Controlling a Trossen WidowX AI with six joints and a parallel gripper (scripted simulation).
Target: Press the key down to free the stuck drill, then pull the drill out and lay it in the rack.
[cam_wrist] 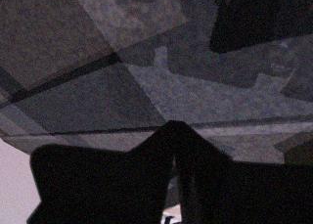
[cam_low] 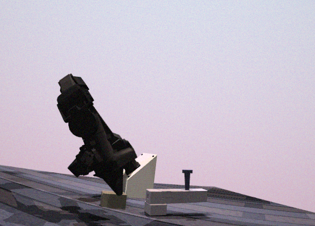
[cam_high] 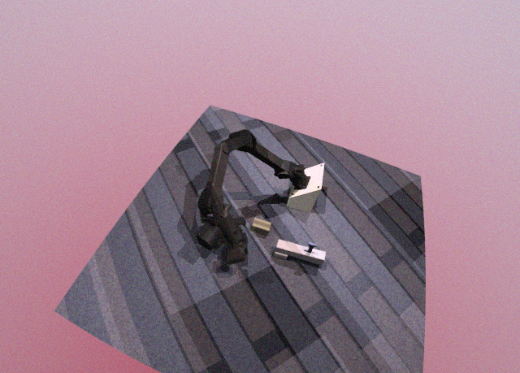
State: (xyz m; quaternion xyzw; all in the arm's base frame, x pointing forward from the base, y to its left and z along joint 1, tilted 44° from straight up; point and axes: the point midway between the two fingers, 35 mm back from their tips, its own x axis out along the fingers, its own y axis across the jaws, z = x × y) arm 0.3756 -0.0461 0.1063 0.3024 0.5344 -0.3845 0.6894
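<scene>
Right now the dark blue key is 100 mm behind my gripper tip, 210 mm to the left of it and 40 mm above it. Round my gripper tip: pale housing block: 100 mm behind, 180 mm to the left, 20 mm below; tan block: 150 mm behind, 40 mm below; drill: 90 mm behind, 160 mm to the left, 10 mm below.
</scene>
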